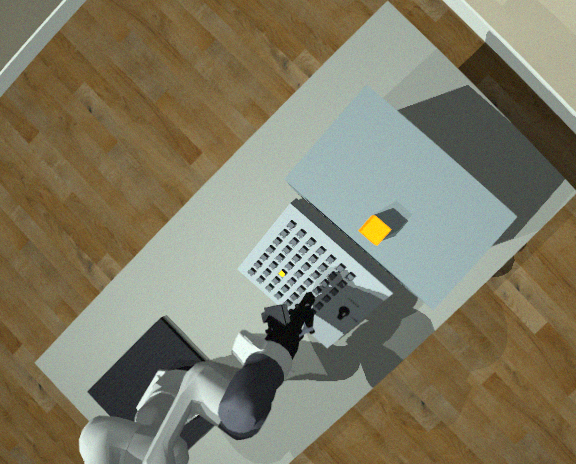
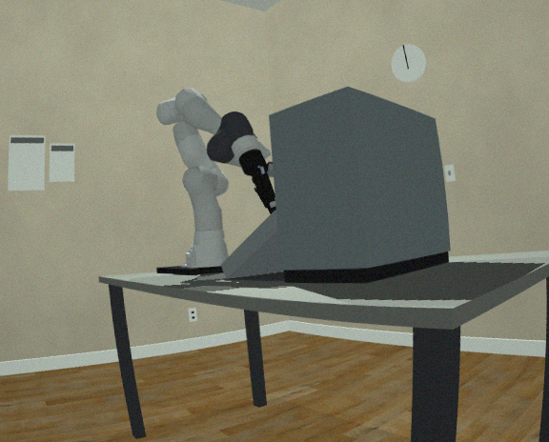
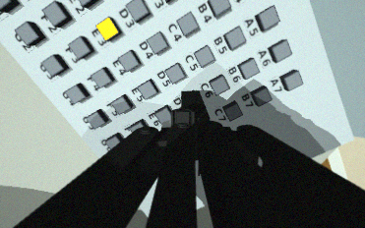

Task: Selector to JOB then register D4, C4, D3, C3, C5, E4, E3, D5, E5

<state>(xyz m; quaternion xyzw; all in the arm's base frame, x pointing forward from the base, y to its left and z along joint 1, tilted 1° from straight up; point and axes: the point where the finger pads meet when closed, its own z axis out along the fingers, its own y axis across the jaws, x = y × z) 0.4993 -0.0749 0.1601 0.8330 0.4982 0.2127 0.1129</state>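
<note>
My hand is 10 cm to the left of the selector knob, 5 cm above it and 4 cm short of it. The rest, counted from my hand: D5 key: 7 cm below, 3 cm to the left, 3 cm ahead; then key C5: 6 cm ahead, 5 cm below, 3 cm to the left; then key D6: 7 cm below, 3 cm ahead, 1 cm to the right.
</note>
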